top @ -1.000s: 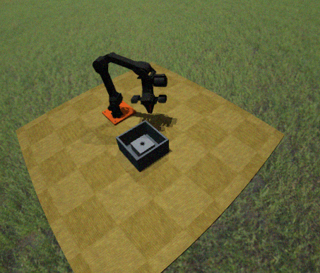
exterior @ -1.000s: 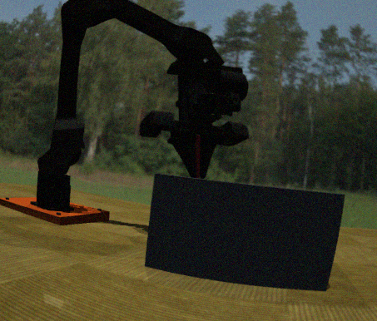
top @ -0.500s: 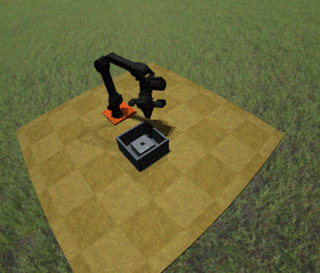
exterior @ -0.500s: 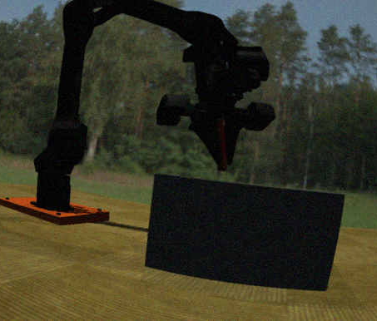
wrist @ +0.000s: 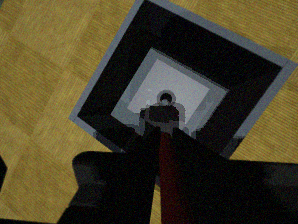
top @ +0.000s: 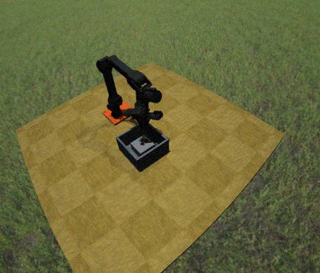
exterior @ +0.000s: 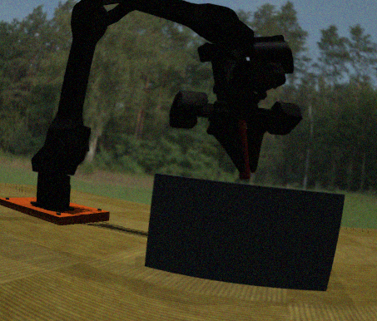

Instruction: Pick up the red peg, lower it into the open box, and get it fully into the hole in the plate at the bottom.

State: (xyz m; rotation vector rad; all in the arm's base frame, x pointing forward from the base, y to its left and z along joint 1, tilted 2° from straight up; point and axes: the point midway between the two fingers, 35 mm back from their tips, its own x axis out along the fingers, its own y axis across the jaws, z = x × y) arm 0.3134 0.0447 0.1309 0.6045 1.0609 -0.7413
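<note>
Right now the grey plate is 70 mm below my gripper tip, 30 mm to the right of it and 30 mm ahead of it. From my gripper tip the other things lie so: red peg 30 mm above, 10 mm to the left, 10 mm behind; dark grey box 90 mm below, 30 mm to the right, 30 mm ahead.
</note>
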